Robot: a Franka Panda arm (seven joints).
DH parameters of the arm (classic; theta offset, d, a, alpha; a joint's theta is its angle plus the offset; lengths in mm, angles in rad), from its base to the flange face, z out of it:
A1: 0 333 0 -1.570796
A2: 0 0 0 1.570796
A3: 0 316 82.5 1.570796
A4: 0 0 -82.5 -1.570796
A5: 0 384 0 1.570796
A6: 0 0 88 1.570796
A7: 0 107 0 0
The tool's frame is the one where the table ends.
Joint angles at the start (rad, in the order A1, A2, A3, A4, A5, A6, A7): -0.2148 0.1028 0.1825 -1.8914 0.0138 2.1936 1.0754
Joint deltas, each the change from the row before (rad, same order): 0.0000 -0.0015 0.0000 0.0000 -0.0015 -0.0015 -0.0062; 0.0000 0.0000 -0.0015 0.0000 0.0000 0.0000 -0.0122; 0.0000 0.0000 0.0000 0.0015 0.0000 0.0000 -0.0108; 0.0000 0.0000 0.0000 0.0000 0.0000 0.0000 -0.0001; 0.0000 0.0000 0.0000 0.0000 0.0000 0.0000 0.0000; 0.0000 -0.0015 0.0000 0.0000 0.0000 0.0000 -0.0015; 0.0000 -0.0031 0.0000 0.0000 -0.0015 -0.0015 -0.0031; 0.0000 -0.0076 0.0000 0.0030 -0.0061 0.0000 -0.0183; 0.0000 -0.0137 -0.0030 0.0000 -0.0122 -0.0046 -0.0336; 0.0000 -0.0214 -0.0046 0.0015 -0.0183 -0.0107 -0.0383; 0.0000 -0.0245 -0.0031 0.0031 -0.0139 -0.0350 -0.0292
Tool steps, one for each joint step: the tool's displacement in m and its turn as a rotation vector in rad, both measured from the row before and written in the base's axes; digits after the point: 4 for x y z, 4 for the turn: -0.0003 0.0000 0.0007 -0.0029 -0.0001 0.0067; 0.0000 -0.0009 0.0000 -0.0026 -0.0002 0.0105; 0.0003 0.0000 0.0007 -0.0022 -0.0017 0.0105; 0.0000 0.0000 0.0000 0.0000 0.0000 0.0001; 0.0000 0.0000 0.0000 0.0000 0.0000 0.0000; -0.0002 0.0000 0.0009 -0.0006 -0.0015 0.0015; -0.0006 0.0000 0.0017 -0.0026 -0.0016 0.0037; -0.0006 0.0000 0.0060 -0.0112 -0.0106 0.0203; -0.0025 -0.0017 0.0076 -0.0216 -0.0086 0.0346; -0.0042 -0.0026 0.0122 -0.0303 -0.0106 0.0394; -0.0067 -0.0015 0.0121 -0.0241 0.0094 0.0293
